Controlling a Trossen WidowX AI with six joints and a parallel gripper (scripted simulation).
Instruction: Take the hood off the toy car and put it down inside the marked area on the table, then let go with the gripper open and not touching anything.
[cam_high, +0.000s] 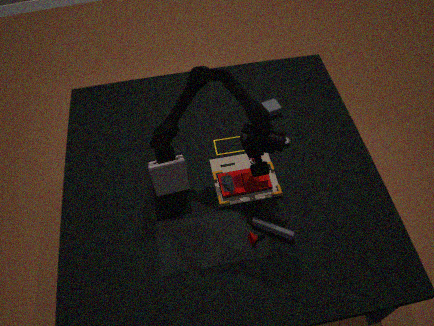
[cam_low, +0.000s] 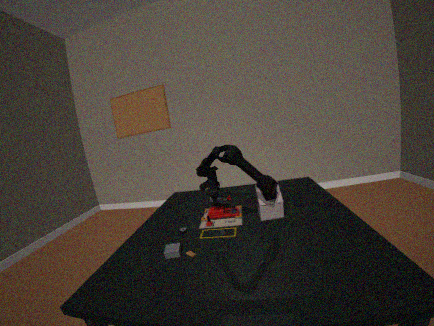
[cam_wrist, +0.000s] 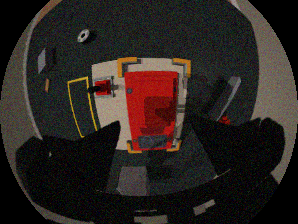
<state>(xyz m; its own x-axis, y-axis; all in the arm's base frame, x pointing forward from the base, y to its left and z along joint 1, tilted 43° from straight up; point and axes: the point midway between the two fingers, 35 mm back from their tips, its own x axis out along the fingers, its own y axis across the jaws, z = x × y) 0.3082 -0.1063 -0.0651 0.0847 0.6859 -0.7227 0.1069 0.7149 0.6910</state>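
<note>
My gripper tip is now 10 mm short of the red hood and 70 mm above it.
</note>
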